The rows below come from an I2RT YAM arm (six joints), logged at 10 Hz.
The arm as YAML. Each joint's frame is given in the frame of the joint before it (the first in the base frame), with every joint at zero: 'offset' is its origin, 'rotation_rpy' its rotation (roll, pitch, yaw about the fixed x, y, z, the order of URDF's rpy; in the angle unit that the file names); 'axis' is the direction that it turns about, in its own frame. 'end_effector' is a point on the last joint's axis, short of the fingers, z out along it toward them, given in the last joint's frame.
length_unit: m
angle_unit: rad
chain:
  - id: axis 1
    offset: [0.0, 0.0, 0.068]
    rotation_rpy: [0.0, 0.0, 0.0]
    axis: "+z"
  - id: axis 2
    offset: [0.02, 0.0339, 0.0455]
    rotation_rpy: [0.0, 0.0, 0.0]
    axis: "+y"
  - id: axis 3
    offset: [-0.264, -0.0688, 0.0]
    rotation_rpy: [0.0, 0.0, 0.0]
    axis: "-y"
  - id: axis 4
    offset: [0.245, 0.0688, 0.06]
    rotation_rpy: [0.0, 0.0, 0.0]
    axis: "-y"
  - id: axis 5
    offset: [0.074, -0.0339, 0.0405]
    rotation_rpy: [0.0, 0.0, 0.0]
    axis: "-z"
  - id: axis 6
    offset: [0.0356, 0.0, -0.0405]
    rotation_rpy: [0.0, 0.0, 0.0]
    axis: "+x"
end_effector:
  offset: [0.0, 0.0, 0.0]
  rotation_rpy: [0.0, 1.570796, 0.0]
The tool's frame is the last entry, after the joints.
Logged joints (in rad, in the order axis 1, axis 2, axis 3, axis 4, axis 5, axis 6), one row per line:
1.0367, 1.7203, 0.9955, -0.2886, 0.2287, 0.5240
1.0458, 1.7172, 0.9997, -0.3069, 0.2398, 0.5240
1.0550, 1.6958, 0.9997, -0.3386, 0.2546, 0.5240
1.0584, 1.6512, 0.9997, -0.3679, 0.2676, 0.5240
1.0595, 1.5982, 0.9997, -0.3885, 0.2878, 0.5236
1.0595, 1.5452, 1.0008, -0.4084, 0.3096, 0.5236
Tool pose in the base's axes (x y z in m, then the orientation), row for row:
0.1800, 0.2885, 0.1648, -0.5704, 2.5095, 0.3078
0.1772, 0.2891, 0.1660, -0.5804, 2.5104, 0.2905
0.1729, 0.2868, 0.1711, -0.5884, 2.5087, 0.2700
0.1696, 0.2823, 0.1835, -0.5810, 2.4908, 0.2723
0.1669, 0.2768, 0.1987, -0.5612, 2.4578, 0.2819
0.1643, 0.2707, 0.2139, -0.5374, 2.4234, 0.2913
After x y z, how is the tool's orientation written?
As a rotation vector, in radians.
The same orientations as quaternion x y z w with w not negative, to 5 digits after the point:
-0.21181, 0.93188, 0.11430, 0.27142
-0.21547, 0.93196, 0.10785, 0.27090
-0.21855, 0.93180, 0.10029, 0.27189
-0.21679, 0.92939, 0.10160, 0.28091
-0.21119, 0.92490, 0.10608, 0.29782
-0.20403, 0.92006, 0.11059, 0.31565

